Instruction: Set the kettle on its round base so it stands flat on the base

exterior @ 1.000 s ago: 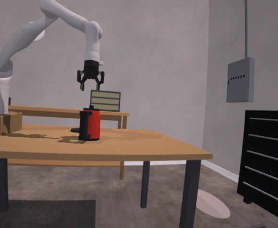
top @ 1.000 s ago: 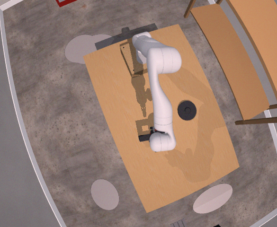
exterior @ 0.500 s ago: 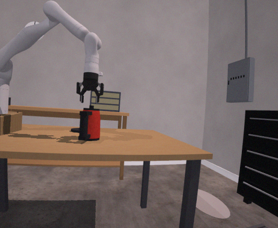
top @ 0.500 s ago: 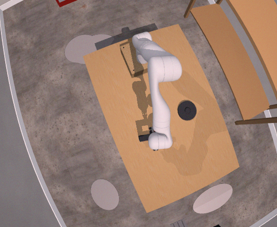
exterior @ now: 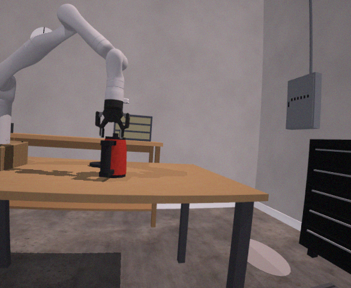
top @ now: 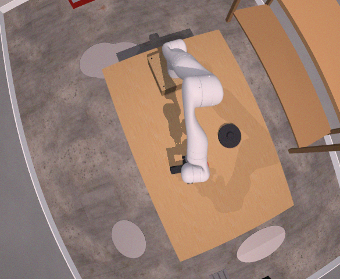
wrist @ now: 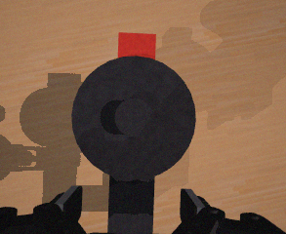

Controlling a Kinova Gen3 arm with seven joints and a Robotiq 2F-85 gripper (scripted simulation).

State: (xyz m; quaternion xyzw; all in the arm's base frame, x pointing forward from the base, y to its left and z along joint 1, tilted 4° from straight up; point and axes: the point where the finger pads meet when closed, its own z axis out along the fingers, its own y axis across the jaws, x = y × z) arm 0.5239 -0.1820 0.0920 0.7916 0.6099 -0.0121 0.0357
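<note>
Right now my hand is 80 mm above the red kettle, 20 mm to the right of it and 10 mm short of it. From my hand the other things lie so: round black base: 350 mm to the left, 160 mm below, 50 mm behind.
</note>
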